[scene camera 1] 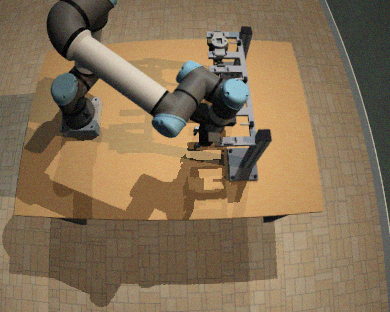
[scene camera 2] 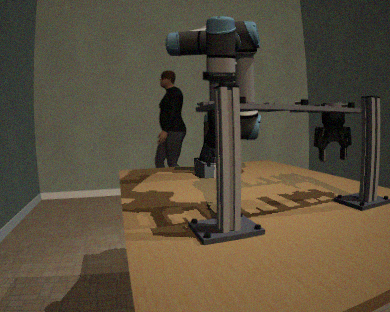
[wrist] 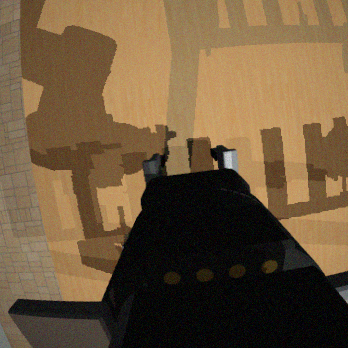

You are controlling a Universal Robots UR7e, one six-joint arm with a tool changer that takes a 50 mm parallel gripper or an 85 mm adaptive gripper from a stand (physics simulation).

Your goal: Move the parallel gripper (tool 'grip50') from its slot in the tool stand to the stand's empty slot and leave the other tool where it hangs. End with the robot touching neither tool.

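Seen in the pictures: arm's base, origin of its link: [scene camera 1: 79,113] [scene camera 2: 215,160].
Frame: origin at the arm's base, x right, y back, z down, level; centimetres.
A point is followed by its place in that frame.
The parallel gripper [scene camera 1: 195,138] [wrist: 191,161] is mounted on the arm and points down, its two fingers apart with nothing between them. It is at the near end of the tool stand [scene camera 1: 259,150] @(x 33.8, y -70.0, z -13.8 cm) [scene camera 2: 229,160] @(x 32.9, y -70.7, z -9.8 cm), just in front of the near slot, whose outer fork arm [scene camera 1: 237,141] @(x 32.2, y -60.9, z -21.6 cm) shows beside it. In scene camera 2 the near post hides most of the gripper; the wrist flange [scene camera 2: 220,76] @(x 27.8, y -58.7, z -29.1 cm) shows above rail height. Whether the gripper touches the fork arms is hidden. The other tool, the adaptive gripper [scene camera 1: 218,41] [scene camera 2: 332,135], hangs in the far slot.
The middle slot's fork arm [scene camera 1: 224,69] @(x 3.4, y -62.7, z -21.6 cm) shows between the far tool and the wrist. The stand's far post [scene camera 1: 245,37] @(x -12.0, y -74.9, z -21.6 cm) [scene camera 2: 370,150] @(x -11.0, y -76.6, z -9.6 cm) stands behind the adaptive gripper. The arm's base [scene camera 1: 82,122] @(x 6.5, y -2.9, z -3.3 cm) is bolted on the wooden table's left. A person [scene camera 2: 171,120] stands beyond the table.
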